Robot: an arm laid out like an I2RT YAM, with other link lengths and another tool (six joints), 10 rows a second.
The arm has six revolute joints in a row. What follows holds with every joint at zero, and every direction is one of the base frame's. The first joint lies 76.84 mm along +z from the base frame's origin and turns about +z. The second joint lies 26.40 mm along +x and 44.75 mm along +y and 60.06 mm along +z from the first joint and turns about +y. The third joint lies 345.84 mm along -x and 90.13 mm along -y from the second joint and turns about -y. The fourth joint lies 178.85 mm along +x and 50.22 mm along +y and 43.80 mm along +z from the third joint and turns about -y. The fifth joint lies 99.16 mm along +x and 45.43 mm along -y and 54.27 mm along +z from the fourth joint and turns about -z. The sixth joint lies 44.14 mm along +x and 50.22 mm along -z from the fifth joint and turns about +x. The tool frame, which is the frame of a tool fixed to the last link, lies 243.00 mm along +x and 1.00 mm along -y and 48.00 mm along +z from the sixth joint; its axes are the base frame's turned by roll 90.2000, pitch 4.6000 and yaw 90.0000 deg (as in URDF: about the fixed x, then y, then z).
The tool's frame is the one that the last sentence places.
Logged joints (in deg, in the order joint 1, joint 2, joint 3, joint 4, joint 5, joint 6), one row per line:
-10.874, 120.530, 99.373, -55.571, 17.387, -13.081
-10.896, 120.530, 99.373, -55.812, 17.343, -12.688
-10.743, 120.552, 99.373, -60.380, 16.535, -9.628
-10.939, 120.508, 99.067, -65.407, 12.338, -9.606
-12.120, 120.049, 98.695, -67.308, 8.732, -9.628
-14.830, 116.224, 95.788, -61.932, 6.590, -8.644
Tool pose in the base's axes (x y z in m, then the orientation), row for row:
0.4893, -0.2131, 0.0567, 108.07, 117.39, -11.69
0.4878, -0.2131, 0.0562, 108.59, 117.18, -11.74
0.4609, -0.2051, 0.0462, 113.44, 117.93, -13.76
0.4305, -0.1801, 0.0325, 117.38, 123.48, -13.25
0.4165, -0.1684, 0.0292, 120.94, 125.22, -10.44
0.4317, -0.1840, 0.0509, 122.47, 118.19, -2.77
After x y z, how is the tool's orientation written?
As a rotation vector, in degrees.
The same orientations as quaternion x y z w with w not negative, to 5 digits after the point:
0.66521, 0.72258, -0.07196, 0.17375
0.66778, 0.72060, -0.07220, 0.17202
0.68427, 0.71135, -0.08300, 0.13734
0.68473, 0.72031, -0.07729, 0.07948
0.69263, 0.71715, -0.05979, 0.04885
0.71686, 0.69180, -0.01621, 0.08523

